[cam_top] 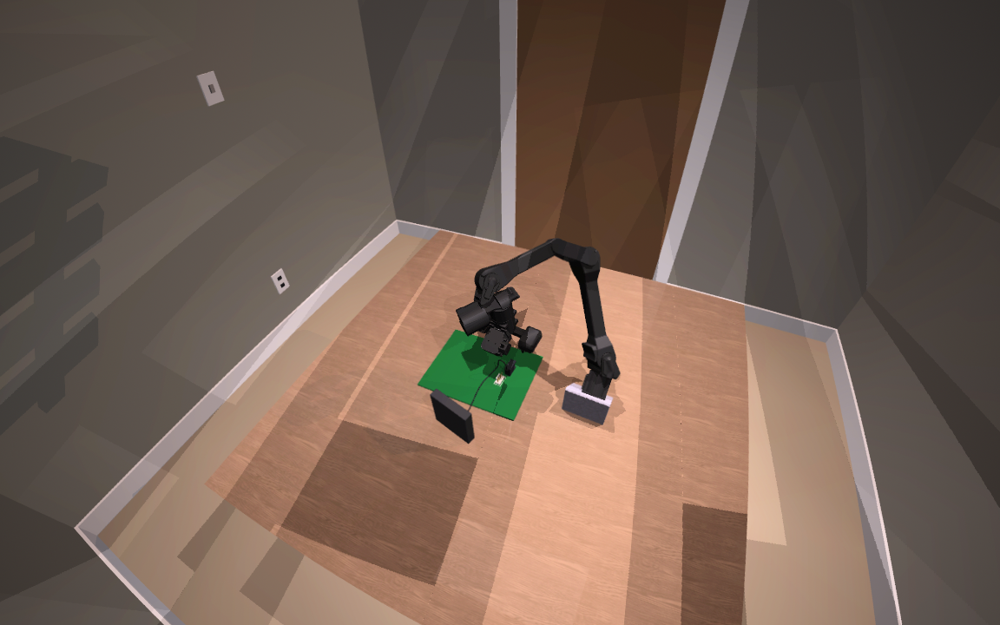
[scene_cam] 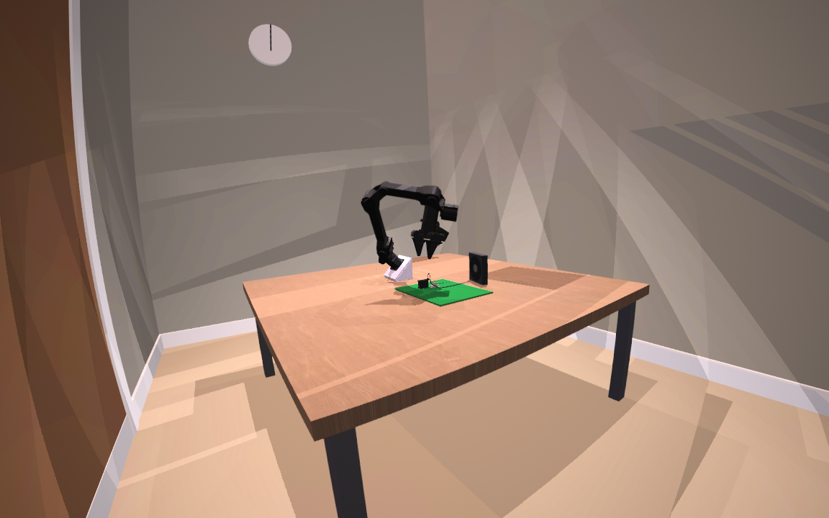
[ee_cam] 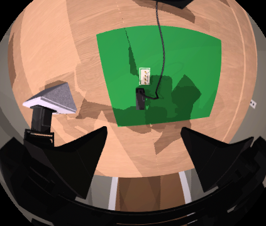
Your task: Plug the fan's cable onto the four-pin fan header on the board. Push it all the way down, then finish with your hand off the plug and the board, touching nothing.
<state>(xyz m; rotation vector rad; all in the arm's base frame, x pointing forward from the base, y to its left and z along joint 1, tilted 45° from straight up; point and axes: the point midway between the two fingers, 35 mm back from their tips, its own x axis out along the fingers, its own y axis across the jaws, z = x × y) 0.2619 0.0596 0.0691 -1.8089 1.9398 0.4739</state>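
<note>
My gripper tip is now 1 cm to the left of the black plug and 10 cm above it. Also, from my gripper tip: black fan 5 cm ahead, 22 cm to the left, 7 cm below; then green board 8 cm ahead, 3 cm to the left, 14 cm below.
</note>
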